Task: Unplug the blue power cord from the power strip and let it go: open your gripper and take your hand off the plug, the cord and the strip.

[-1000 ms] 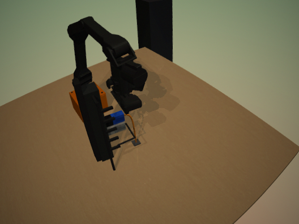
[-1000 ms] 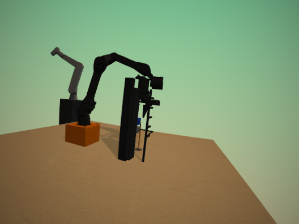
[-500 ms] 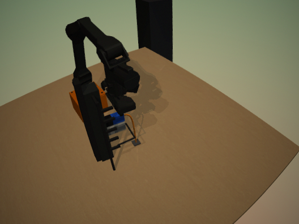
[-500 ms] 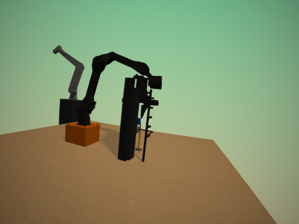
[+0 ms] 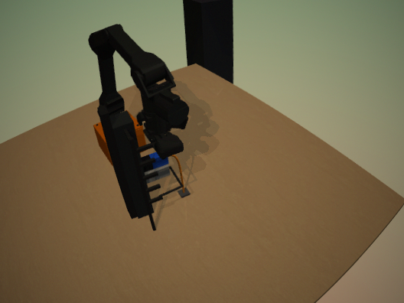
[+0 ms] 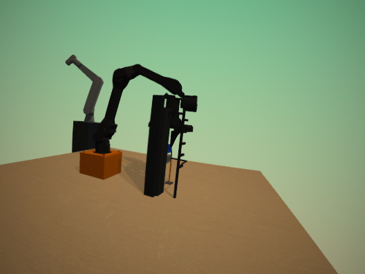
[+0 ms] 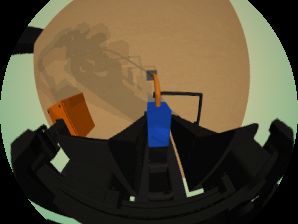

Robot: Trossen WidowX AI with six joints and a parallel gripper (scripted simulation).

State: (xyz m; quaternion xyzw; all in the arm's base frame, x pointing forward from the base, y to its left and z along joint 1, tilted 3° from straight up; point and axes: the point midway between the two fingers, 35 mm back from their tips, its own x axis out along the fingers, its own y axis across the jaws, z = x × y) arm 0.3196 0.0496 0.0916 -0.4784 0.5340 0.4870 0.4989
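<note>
My gripper tip is 3 cm to the left of the blue plug. Also, from my gripper tip: grey pad (5 cm to the left, 18 cm below).
</note>
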